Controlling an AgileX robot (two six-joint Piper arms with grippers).
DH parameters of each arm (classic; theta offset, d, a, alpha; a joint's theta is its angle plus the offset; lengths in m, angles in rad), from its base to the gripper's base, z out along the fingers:
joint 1: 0 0.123 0 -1.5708
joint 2: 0.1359 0 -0.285 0
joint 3: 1.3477 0 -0.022 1.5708
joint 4: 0 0.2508 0 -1.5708
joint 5: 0 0 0.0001 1.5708
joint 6: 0 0.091 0 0
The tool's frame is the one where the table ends.
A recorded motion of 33 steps. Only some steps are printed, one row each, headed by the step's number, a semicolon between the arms.
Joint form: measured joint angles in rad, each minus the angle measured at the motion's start. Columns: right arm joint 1, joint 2, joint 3, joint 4, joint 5, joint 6; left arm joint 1, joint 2, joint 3, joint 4, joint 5, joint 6.
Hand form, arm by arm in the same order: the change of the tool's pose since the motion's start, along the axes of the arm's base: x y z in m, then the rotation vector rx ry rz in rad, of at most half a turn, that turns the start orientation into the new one. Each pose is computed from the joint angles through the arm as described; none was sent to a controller.
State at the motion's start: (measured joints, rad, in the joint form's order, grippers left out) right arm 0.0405 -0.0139 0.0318 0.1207 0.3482 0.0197; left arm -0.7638 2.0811 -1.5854 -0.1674 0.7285 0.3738
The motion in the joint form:
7: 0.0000 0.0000 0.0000 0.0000 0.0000 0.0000; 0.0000 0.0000 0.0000 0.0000 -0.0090 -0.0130
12: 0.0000 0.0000 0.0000 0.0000 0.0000 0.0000; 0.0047 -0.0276 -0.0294 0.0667 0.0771 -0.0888
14: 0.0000 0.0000 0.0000 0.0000 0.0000 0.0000; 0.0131 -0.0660 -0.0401 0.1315 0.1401 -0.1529
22: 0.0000 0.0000 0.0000 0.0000 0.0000 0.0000; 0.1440 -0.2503 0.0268 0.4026 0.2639 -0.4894
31: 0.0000 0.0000 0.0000 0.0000 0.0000 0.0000; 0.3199 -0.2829 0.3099 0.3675 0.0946 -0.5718
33: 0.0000 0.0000 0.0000 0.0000 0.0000 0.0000; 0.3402 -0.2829 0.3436 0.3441 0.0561 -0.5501
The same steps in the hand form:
7: 0.0000 0.0000 0.0000 0.0000 0.0000 0.0000; 0.0006 -0.0004 0.0003 -0.0087 -0.0019 0.0130
12: 0.0000 0.0000 0.0000 0.0000 0.0000 0.0000; 0.0009 0.0069 0.0172 0.0345 0.0053 0.0508
14: 0.0000 0.0000 0.0000 0.0000 0.0000 0.0000; 0.0009 0.0176 0.0346 0.0709 -0.0063 0.0934
22: 0.0000 0.0000 0.0000 0.0000 0.0000 0.0000; 0.0151 0.1025 0.0902 0.1569 -0.0985 0.4831
31: 0.0000 0.0000 0.0000 0.0000 0.0000 0.0000; 0.0193 0.1725 0.0289 0.1658 0.0231 0.7023
33: 0.0000 0.0000 0.0000 0.0000 0.0000 0.0000; 0.0189 0.1787 0.0207 0.1524 0.0350 0.7051

